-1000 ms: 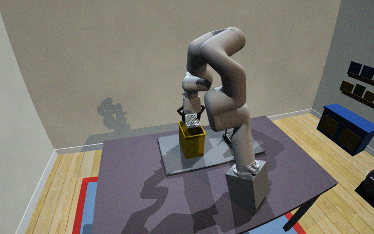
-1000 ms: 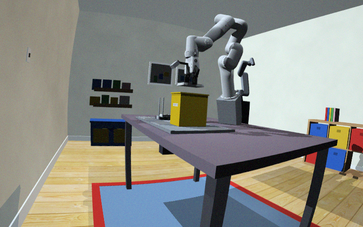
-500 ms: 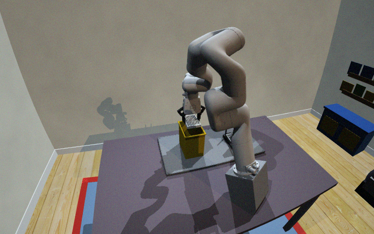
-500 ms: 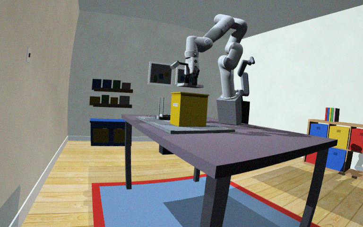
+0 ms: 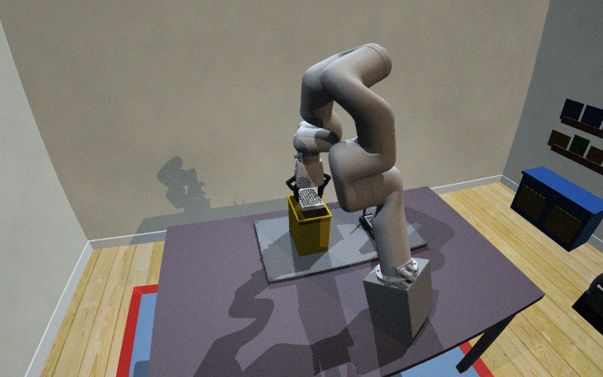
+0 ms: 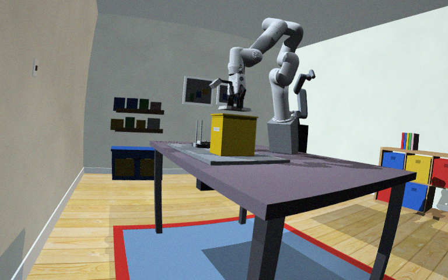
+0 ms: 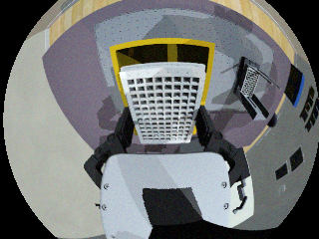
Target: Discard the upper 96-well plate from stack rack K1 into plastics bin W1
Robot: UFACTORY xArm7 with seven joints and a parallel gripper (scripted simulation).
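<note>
Now: the yellow plastics bin W1 130 mm below my hand.
</note>
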